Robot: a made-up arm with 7 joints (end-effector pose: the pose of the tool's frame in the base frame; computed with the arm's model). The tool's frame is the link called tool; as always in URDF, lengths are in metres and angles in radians.
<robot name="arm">
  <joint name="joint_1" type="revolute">
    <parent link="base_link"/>
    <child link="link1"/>
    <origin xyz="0 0 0.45"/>
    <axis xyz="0 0 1"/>
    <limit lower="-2.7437" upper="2.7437" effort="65" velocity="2.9"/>
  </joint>
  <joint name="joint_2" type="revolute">
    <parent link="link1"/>
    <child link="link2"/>
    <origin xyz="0 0 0"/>
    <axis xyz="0 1 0"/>
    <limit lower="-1.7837" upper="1.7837" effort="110" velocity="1.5"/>
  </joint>
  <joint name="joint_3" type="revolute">
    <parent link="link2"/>
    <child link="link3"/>
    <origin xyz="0 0 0.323"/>
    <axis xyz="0 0 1"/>
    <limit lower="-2.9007" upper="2.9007" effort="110" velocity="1"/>
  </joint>
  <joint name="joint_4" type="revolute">
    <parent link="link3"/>
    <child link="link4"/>
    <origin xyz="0.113 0 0"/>
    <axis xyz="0 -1 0"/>
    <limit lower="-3.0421" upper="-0.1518" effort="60" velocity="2.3"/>
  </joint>
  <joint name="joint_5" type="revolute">
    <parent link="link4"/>
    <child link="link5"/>
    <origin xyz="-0.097 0 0.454"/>
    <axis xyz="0 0 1"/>
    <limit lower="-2.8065" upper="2.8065" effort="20" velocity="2.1"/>
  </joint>
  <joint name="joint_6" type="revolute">
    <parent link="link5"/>
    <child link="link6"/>
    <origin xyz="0 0 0"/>
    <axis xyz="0 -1 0"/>
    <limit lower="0.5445" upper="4.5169" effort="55" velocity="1.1"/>
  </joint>
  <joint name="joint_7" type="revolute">
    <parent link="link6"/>
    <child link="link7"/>
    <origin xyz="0.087 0 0"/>
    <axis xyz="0 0 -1"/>
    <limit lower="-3.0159" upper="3.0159" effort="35" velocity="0.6"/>
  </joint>
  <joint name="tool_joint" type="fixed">
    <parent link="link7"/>
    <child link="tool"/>
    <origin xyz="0 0 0" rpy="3.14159 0 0"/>
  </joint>
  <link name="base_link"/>
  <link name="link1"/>
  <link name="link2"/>
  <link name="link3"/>
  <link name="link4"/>
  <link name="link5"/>
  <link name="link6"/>
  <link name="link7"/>
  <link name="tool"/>
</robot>
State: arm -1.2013 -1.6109 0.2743 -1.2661 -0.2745 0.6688 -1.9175
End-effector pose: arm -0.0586 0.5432 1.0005 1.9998 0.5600 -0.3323
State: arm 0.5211 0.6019 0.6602 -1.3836 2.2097 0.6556 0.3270
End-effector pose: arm 0.3774 0.6811 0.6633 -0.1930 -0.8616 1.7644
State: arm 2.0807 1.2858 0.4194 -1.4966 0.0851 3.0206 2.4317
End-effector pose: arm -0.5180 0.4706 0.1058 2.9020 -0.5333 -0.7124
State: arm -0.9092 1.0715 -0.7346 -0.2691 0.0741 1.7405 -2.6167
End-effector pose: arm 0.4238 -0.7080 0.7717 1.9988 1.8290 -0.9862
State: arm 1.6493 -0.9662 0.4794 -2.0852 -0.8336 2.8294 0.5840
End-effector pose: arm -0.3417 0.0828 0.9943 -0.5758 -1.4015 -1.6047
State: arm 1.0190 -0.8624 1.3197 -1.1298 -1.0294 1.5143 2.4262
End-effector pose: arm -0.6680 -0.0491 0.9750 -1.2240 0.2551 -0.6941
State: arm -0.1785 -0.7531 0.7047 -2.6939 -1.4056 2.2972 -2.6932
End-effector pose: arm 0.3348 0.2692 0.5786 -0.9683 1.6989 -1.6943
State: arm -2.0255 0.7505 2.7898 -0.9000 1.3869 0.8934 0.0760
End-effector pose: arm 0.0322 -0.1865 1.2853 -1.0372 -1.7585 -0.2698
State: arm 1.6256 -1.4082 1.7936 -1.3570 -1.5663 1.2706 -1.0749
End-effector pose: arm -0.5771 -0.5751 0.4262 -0.0503 0.2992 2.3077
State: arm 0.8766 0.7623 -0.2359 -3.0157 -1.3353 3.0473 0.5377
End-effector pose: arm 0.0737 0.1115 0.1561 2.0502 1.8671 -0.9479
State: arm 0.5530 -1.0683 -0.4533 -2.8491 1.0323 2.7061 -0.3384
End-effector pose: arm 0.3309 -0.0660 0.6766 -1.8774 0.3245 -0.7308
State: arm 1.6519 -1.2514 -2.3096 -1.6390 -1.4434 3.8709 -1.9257
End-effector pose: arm 0.4613 -0.4388 0.2916 0.7808 1.4421 0.8395
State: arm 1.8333 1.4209 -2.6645 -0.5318 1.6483 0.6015 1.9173
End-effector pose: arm -0.0137 0.7910 0.7841 2.3883 -1.3802 0.9686
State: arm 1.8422 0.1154 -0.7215 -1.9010 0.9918 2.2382 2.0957
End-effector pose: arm 0.3149 0.5913 0.6689 -1.9820 1.8508 1.1158
